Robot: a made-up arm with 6 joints.
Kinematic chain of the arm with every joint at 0, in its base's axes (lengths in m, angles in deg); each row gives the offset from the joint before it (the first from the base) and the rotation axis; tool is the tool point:
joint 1: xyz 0 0 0.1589 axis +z
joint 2: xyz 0 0.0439 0 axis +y
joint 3: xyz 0 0 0.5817 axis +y
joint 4: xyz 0 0 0.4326 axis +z
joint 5: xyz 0 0 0 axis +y
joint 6: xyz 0 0 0.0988 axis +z
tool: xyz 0 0 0
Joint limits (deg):
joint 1: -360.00..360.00
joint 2: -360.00..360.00
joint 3: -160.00..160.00
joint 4: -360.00..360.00
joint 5: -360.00..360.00
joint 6: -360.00..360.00
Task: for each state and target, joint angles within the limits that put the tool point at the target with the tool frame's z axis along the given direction. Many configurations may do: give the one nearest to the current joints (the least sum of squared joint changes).
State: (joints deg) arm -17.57 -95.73 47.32 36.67 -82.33 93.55
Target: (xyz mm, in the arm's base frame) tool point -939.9 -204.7 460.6 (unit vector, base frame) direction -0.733 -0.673 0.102
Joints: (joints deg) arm 11.92 -92.34 49.14 42.45 -48.68 93.55
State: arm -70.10 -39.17 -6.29 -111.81 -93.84 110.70
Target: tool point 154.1 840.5 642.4 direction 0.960 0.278 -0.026
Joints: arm -91.08 -41.34 -42.11 -86.43 -73.07 110.70
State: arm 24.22 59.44 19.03 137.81 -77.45 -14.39
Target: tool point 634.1 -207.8 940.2 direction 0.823 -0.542 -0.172
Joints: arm -19.98 23.22 29.23 162.43 -49.09 -14.39
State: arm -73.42 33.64 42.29 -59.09 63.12 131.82
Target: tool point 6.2 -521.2 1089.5 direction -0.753 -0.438 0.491
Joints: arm -85.62 22.19 15.26 -89.81 51.65 131.82
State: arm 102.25 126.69 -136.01 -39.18 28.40 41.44
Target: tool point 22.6 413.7 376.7 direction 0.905 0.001 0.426
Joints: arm 93.16 114.59 -129.63 -85.99 64.91 41.44
